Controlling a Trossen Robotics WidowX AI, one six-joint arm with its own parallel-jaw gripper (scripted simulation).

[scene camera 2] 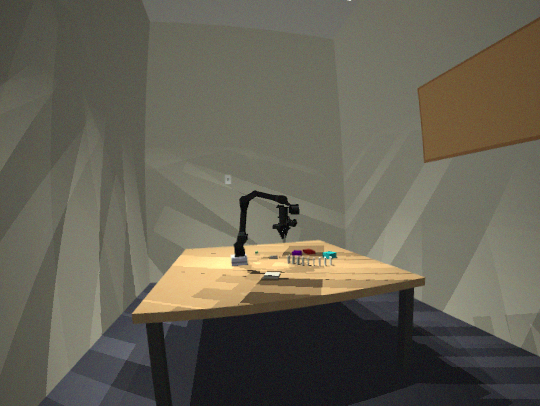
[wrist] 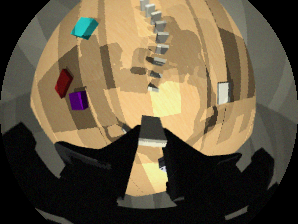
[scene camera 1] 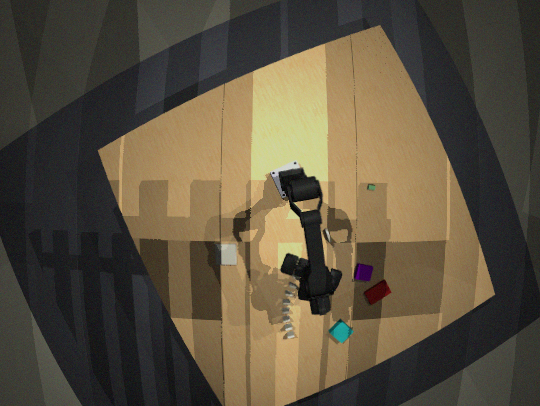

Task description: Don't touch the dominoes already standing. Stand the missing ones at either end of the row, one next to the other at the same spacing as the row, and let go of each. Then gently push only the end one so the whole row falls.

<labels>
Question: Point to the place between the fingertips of my gripper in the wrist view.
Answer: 151, 129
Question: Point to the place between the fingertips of my gripper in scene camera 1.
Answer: At 308, 266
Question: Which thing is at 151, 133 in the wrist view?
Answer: A grey domino.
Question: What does my gripper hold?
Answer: A grey domino.
</labels>
